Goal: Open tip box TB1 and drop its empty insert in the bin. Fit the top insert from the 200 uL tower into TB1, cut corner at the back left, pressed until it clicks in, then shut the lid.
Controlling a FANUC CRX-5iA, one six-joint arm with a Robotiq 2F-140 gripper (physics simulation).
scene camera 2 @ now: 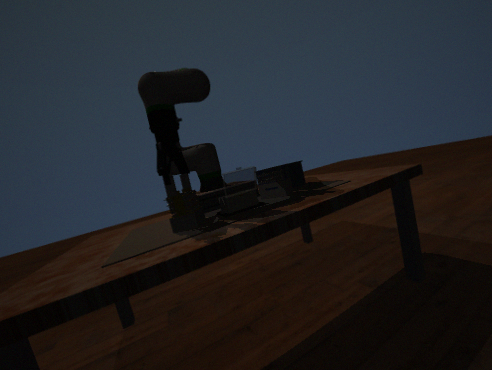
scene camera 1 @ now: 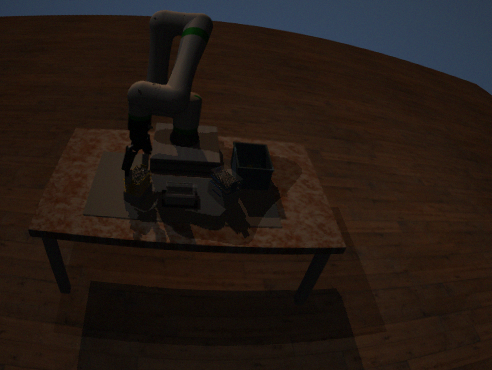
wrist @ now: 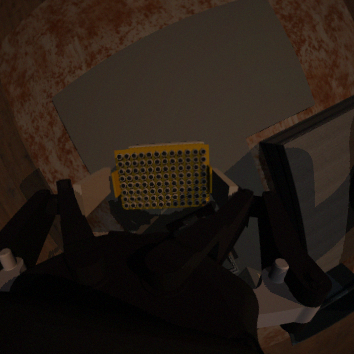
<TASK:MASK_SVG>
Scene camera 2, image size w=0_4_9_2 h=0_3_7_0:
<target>my gripper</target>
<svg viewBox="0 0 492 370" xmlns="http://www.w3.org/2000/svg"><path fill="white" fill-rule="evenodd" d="M154 134L157 143L157 172L159 176L163 177L167 197L178 195L173 174L170 173L171 161L174 161L181 174L180 179L183 189L190 187L191 191L192 188L188 176L190 171L181 148L176 146L176 143L180 140L178 131L175 129L161 129Z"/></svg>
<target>blue tip tower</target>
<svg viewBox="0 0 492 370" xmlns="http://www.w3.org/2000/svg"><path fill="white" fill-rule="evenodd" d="M287 164L257 171L257 185L261 200L284 197L294 192Z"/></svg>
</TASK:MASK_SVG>
